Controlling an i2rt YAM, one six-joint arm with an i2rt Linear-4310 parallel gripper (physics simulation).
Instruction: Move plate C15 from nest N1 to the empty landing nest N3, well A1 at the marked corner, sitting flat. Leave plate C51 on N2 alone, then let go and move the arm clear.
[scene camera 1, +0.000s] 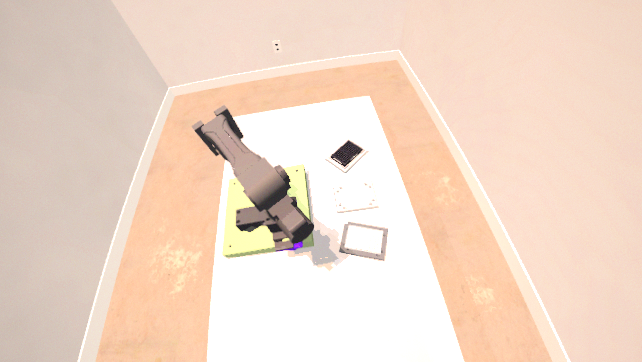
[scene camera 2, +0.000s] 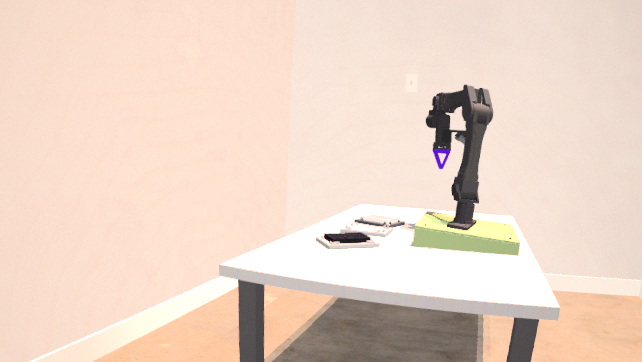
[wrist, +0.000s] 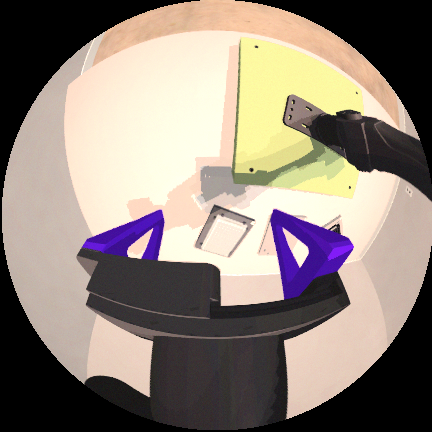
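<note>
A white plate sits in a dark grey nest. A black plate sits in a white nest. Between them an empty white nest with small raised posts lies on the table; a finger partly covers it in the wrist view. No labels or well marks are readable, so I cannot tell which plate is C15. My gripper is open and empty, high above the table, well away from both plates.
The arm stands on a yellow-green base block on the white table. The three nests lie in a row beside the block, apart from it. Arm shadows fall between block and nests.
</note>
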